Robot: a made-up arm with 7 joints. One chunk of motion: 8 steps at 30 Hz.
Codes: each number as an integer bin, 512 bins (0 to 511) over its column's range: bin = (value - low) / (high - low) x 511, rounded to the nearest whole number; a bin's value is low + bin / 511 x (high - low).
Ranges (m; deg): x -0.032..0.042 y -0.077..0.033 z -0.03..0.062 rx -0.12..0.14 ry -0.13..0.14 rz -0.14..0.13
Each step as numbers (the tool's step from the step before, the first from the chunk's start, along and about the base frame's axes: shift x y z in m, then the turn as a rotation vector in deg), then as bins.
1 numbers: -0.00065 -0.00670 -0.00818 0.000 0.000 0.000
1 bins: 216 327 121 236 246 265
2 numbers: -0.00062 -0.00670 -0.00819 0.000 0.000 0.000
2 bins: 217 327 121 236 246 265
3 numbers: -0.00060 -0.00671 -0.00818 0.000 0.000 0.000
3 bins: 217 327 121 236 246 265
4 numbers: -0.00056 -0.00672 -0.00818 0.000 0.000 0.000
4 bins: 217 326 121 236 246 265
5 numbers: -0.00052 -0.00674 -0.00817 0.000 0.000 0.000
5 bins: 217 326 121 236 246 265
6 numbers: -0.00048 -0.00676 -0.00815 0.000 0.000 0.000
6 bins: 218 326 121 236 246 265
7 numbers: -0.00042 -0.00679 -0.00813 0.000 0.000 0.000
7 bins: 218 326 121 236 246 265
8 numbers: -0.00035 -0.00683 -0.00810 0.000 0.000 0.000
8 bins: 219 326 122 236 246 265
